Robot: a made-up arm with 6 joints.
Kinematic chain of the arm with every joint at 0, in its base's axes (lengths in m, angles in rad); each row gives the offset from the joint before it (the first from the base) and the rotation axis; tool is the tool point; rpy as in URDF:
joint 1: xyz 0 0 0.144 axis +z
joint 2: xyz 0 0 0 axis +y
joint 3: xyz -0.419 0 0.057 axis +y
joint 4: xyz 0.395 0 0.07 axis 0.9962 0 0.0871
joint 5: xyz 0 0 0 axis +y
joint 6: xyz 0.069 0 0.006 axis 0.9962 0 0.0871
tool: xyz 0 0 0 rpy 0 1.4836 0
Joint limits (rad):
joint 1: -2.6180..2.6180
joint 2: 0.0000..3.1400
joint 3: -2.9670..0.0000
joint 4: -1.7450..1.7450
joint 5: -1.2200..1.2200
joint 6: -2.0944..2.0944
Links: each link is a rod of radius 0.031 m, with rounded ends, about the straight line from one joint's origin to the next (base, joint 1, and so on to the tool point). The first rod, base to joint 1, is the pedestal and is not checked.
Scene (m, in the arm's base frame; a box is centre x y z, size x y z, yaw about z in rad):
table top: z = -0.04
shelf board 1: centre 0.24 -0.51 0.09 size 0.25 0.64 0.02 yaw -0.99
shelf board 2: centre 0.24 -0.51 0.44 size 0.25 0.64 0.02 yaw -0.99
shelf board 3: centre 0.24 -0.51 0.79 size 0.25 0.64 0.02 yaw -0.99
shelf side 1: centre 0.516 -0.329 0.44 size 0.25 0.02 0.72 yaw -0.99
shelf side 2: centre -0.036 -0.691 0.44 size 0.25 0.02 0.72 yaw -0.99
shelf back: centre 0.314 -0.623 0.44 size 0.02 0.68 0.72 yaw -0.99
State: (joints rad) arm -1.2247 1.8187 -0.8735 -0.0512 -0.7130 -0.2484
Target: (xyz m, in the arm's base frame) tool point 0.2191 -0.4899 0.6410
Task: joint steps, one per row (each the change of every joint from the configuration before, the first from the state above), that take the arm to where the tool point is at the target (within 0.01 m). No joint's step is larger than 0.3 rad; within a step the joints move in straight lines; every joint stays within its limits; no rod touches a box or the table.
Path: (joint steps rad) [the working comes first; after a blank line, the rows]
Joints at the target: -1.1548 1.6399 -1.5557 -0.0531 -0.7322 -0.2484
Straight joint move there: touches shelf board 2.

1: -0.2243 -0.1158 -0.0246 -0.0645 0.2835 0.0213
2: -0.2243 -0.1159 -0.0246 -0.0646 0.2835 0.0213
3: -0.2243 -0.1158 -0.0247 -0.0645 0.2836 0.0212
4: -0.2243 -0.1158 -0.0246 -0.0645 0.2835 0.0213
5: 0.2417 0.0711 -0.1459 0.0640 -0.2883 -0.0213
6: 0.2418 0.0711 -0.1460 0.0641 -0.2884 -0.0212
7: 0.2418 0.0711 -0.1459 0.0640 -0.2883 -0.0213
8: 0.2418 0.0712 -0.1459 0.0641 -0.2883 -0.0213

